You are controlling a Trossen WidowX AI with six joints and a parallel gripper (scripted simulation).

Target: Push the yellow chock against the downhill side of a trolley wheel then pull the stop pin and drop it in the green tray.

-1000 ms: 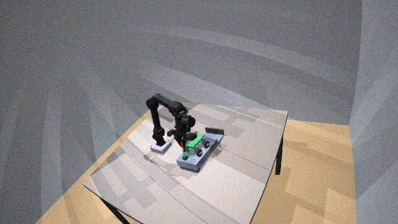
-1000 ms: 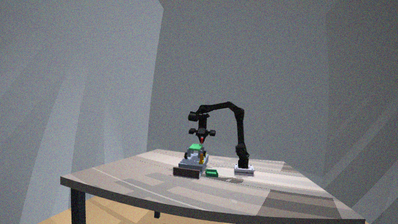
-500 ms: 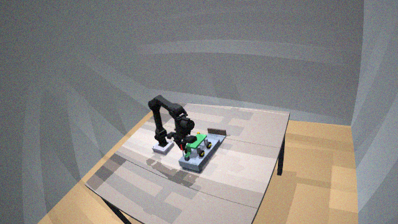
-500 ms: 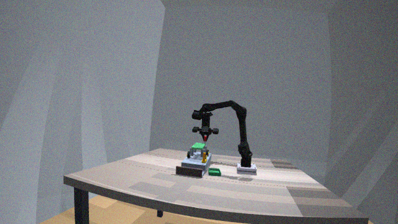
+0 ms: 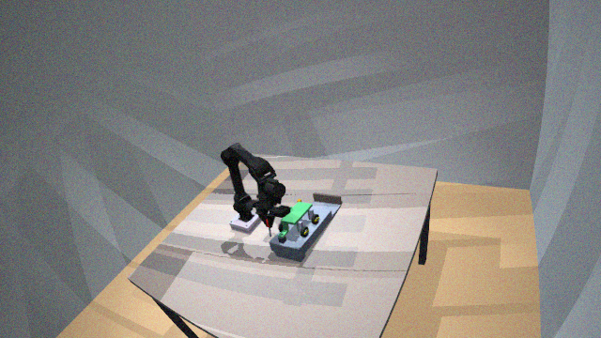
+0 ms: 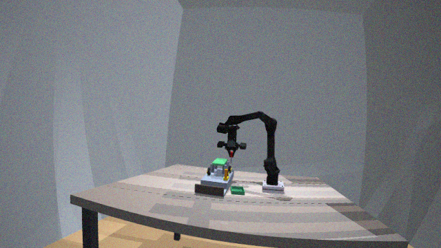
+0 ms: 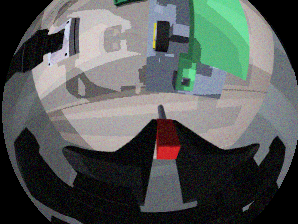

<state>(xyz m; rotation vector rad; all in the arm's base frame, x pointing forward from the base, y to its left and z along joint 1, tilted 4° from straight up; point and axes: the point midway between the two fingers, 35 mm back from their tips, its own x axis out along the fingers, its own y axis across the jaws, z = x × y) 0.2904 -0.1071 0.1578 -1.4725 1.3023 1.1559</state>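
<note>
My gripper tip is 22 cm to the right of the yellow chock, 9 cm above it and 3 cm past it. Also, from my gripper tip: trolley: 13 cm to the left, 6 cm below, 4 cm ahead; red-headed stop pin: right at my gripper tip; dark end wall: 40 cm to the left, 14 cm below.
</note>
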